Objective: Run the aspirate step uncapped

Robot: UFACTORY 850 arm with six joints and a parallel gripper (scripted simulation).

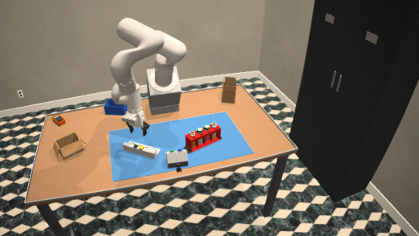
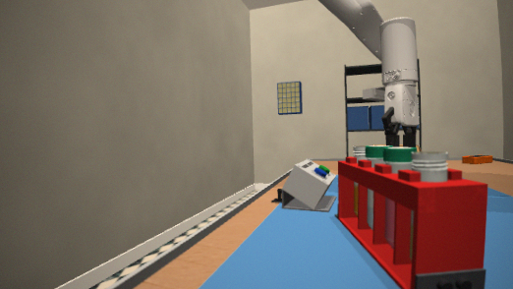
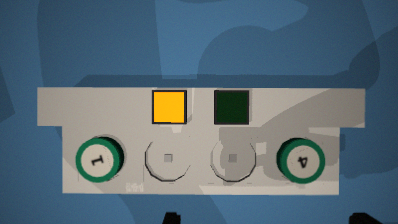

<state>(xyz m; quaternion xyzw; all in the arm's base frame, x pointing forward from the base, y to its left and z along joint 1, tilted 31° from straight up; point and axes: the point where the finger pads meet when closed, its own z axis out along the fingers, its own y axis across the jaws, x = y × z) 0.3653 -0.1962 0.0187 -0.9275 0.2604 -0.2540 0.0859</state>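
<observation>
Now: hand 80 mm short of the green cap, 80 mm to the right of it and 90 mm above it. Also, from my hand: green ready key (170 mm ahead, 190 mm to the left, 40 mm below); key housing (180 mm ahead, 210 mm to the left, 50 mm below); tube cap (50 mm to the right, 90 mm below).
</observation>
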